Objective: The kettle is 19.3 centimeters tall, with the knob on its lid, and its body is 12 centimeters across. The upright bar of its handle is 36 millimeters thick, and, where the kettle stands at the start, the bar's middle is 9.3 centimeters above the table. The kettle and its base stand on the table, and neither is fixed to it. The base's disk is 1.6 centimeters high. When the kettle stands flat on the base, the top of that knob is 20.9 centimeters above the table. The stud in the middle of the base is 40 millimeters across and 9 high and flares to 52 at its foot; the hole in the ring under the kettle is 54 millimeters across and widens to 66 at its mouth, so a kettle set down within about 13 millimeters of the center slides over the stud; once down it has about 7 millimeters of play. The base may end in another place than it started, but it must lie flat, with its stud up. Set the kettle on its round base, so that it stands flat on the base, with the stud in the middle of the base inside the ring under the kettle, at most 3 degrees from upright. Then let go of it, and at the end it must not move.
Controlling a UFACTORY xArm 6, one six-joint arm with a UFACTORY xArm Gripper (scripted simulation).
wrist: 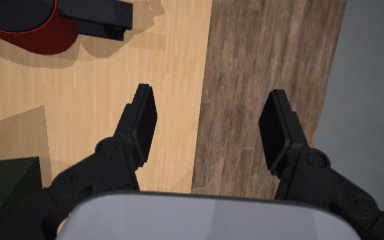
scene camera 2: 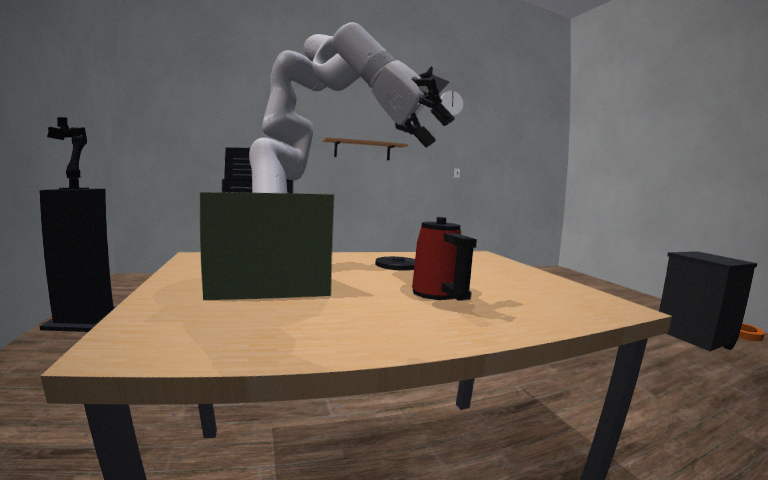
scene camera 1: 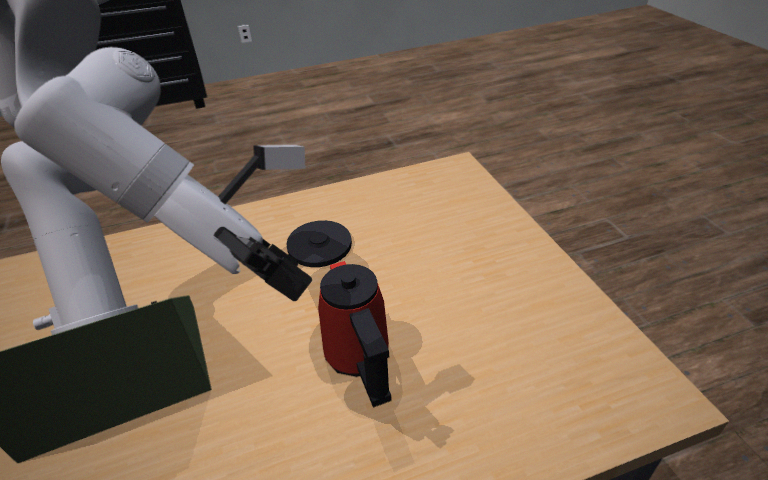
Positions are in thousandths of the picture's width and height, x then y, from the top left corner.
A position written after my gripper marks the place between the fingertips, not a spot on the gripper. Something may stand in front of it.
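My gripper shows in scene camera 1 (387, 586), in scene camera 2 (574, 278) and in the wrist view (543, 431).
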